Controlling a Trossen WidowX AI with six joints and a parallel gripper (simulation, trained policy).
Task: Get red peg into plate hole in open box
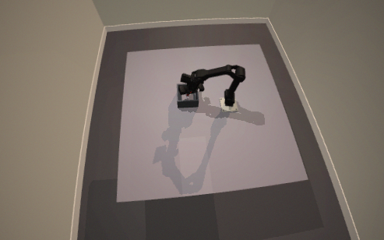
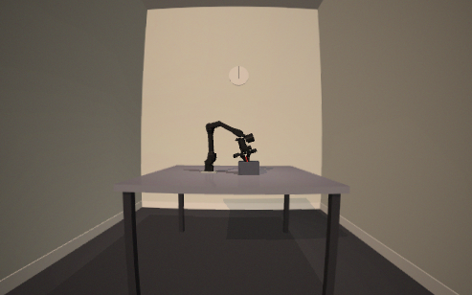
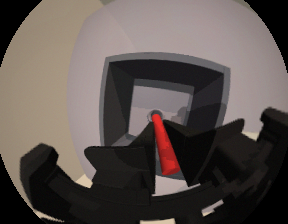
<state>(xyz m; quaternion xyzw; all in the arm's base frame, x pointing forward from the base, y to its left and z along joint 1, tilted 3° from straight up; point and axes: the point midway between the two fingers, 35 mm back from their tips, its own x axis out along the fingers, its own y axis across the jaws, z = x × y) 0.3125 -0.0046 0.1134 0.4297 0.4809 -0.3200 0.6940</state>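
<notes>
My gripper tip is now 2 cm below the red peg, 1 cm to the right of it and 1 cm past it. Round my gripper tip: grey box (5 cm below, 1 cm ahead); then plate (3 cm below, 1 cm ahead).
</notes>
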